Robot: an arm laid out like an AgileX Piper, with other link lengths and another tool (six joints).
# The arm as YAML. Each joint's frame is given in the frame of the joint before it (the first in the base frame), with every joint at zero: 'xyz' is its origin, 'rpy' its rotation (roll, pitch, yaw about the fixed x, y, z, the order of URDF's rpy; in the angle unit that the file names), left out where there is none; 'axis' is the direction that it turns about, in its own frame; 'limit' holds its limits. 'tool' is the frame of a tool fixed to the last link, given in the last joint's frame.
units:
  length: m
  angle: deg
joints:
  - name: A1
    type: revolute
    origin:
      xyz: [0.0, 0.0, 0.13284]
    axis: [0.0, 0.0, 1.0]
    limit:
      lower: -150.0
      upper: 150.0
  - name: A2
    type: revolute
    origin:
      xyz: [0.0, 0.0, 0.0]
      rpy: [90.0, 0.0, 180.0]
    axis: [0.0, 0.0, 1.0]
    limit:
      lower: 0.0
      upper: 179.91
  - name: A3
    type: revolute
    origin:
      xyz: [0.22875, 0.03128, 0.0]
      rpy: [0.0, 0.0, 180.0]
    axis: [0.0, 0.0, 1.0]
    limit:
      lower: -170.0
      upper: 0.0
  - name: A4
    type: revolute
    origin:
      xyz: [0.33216, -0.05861, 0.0]
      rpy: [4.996, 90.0, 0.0]
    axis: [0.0, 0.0, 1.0]
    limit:
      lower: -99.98
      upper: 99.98
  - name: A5
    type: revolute
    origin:
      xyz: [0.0, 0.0, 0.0]
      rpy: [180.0, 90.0, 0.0]
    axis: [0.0, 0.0, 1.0]
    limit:
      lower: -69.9
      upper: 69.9
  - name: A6
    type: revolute
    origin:
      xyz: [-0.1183, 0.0, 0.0]
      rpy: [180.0, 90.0, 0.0]
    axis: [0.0, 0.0, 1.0]
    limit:
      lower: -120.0
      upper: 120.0
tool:
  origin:
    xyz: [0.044, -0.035, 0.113]
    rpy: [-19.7, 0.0, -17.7]
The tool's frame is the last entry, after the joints.
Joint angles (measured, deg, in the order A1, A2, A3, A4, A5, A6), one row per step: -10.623, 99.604, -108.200, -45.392, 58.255, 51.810; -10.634, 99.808, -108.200, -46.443, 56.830, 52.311; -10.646, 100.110, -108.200, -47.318, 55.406, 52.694; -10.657, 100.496, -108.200, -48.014, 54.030, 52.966; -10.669, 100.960, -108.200, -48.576, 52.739, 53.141; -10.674, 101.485, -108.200, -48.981, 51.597, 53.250; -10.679, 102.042, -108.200, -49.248, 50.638, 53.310; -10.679, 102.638, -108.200, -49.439, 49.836, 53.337; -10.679, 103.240, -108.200, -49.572, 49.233, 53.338; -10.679, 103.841, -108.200, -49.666, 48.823, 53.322
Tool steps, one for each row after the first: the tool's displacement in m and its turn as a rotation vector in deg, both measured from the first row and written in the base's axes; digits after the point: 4 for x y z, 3 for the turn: 0.0041, -0.0008, 0.0041, -1.116, -0.901, 0.516; 0.0089, -0.0013, 0.0069, -2.099, -1.637, 1.153; 0.0142, -0.0014, 0.0082, -2.931, -2.201, 1.870; 0.0198, -0.0013, 0.0083, -3.639, -2.582, 2.613; 0.0253, -0.0010, 0.0070, -4.170, -2.788, 3.328; 0.0306, -0.0007, 0.0045, -4.532, -2.837, 3.966; 0.0356, -0.0005, 0.0010, -4.782, -2.741, 4.528; 0.0400, -0.0004, -0.0032, -4.931, -2.507, 4.969; 0.0438, -0.0004, -0.0079, -4.999, -2.149, 5.285
